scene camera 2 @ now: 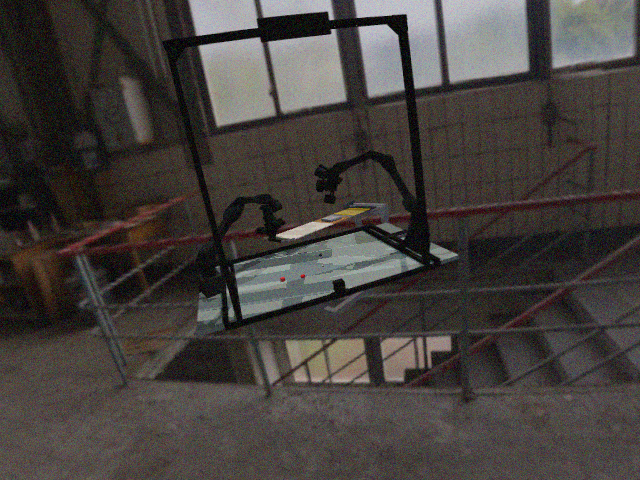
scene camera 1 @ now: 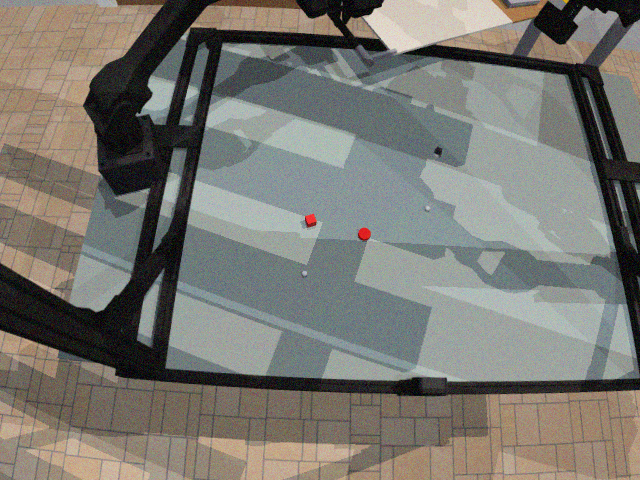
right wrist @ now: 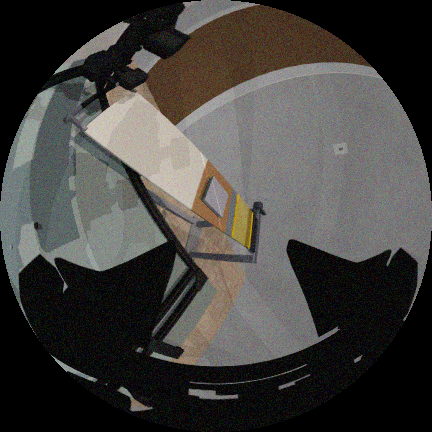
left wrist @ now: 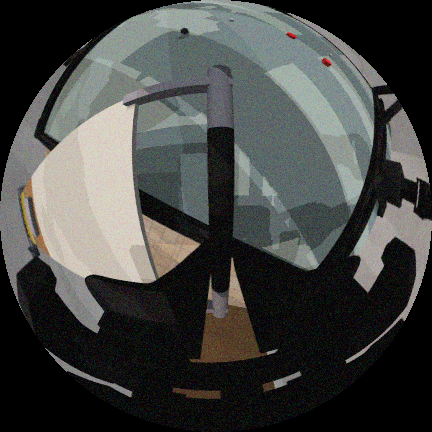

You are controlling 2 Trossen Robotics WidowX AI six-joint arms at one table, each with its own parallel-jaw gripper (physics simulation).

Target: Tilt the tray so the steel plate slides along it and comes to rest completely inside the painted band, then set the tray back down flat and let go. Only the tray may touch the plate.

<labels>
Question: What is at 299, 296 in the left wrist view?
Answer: My left gripper.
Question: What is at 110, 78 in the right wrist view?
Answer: My left gripper.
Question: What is my right gripper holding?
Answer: Nothing.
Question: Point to a cream tray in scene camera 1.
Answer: At 399, 33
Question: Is my right gripper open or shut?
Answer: Open.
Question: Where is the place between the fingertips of my right gripper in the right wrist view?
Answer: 233, 246
</labels>
